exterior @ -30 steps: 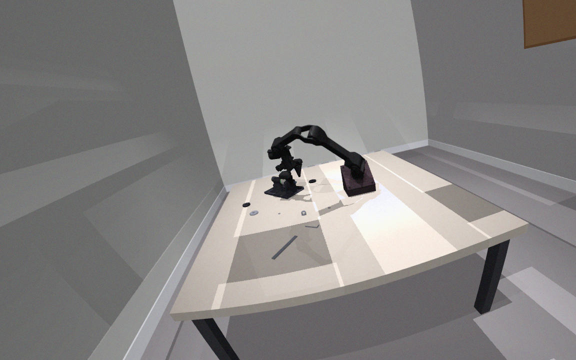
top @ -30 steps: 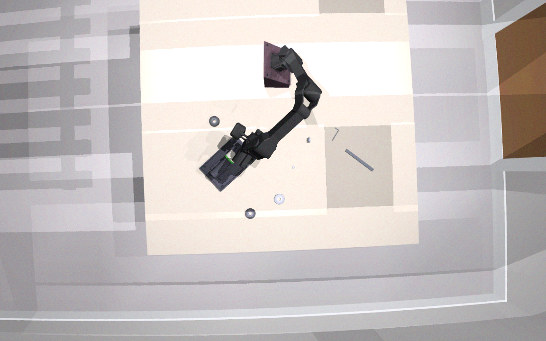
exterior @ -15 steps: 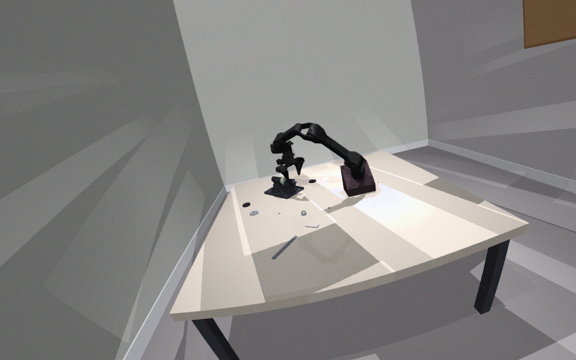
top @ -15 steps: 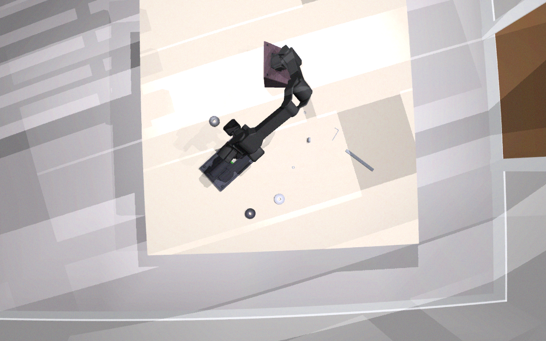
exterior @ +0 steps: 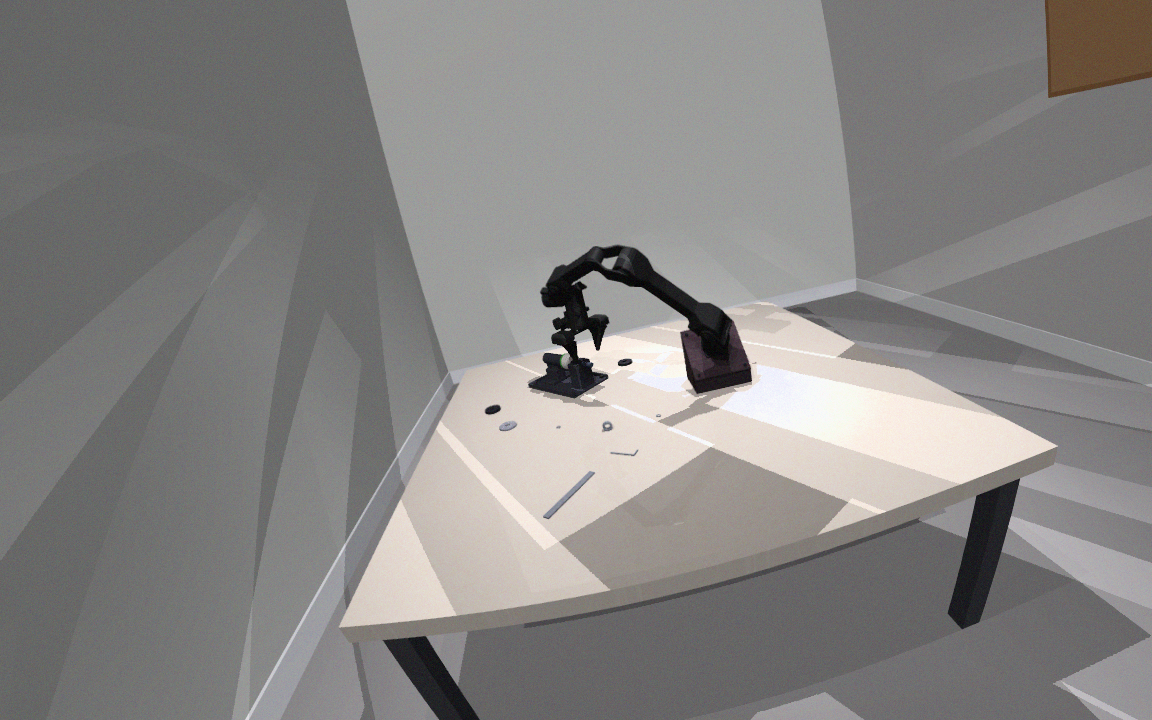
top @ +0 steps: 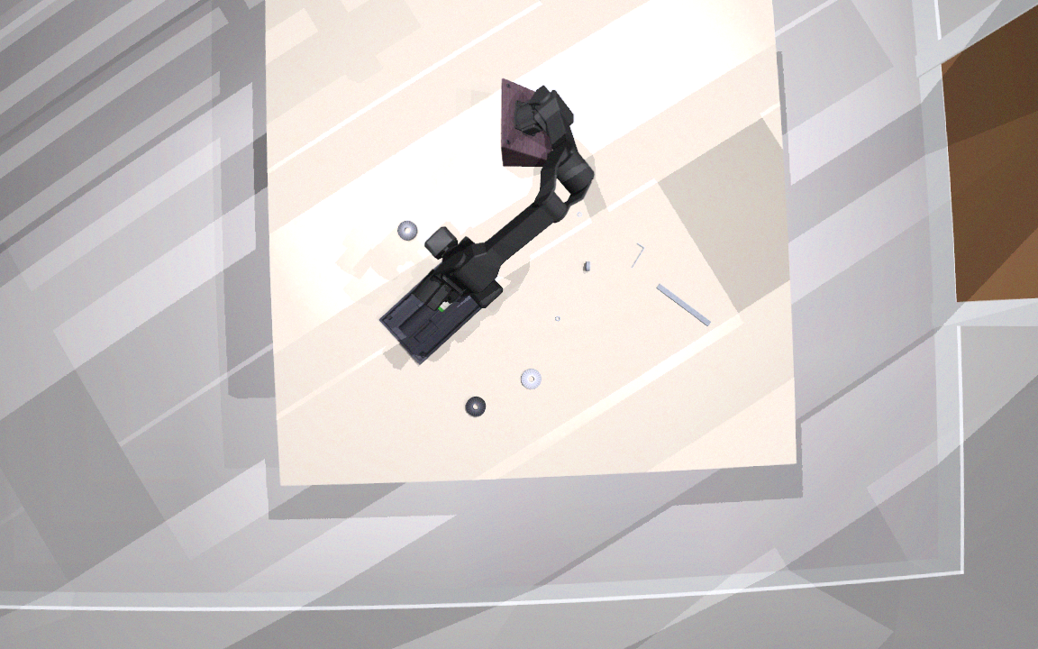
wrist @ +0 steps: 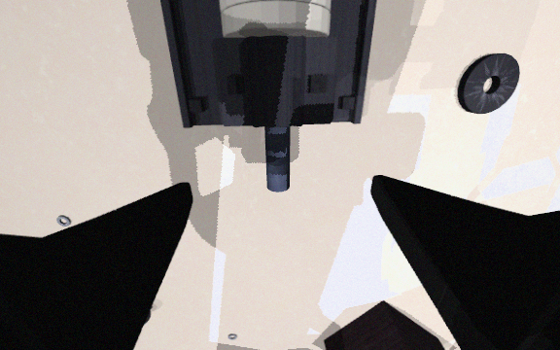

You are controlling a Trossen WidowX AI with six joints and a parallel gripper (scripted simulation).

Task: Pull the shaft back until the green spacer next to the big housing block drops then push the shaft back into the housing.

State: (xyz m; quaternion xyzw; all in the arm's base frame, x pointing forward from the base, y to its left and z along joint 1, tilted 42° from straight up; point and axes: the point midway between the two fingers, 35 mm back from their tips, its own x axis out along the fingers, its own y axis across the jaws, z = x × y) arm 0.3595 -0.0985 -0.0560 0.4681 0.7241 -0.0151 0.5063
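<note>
The grey shaft lies 50 mm ahead of my gripper tip, 40 mm to the right of it and 30 mm below it. From my gripper tip the other things lie so: green spacer: 80 mm ahead, 70 mm to the right, 30 mm below; then grey metal bar: 40 mm ahead, 530 mm to the left, 100 mm below; then white spacer: 60 mm ahead, 50 mm to the right, 30 mm below.
</note>
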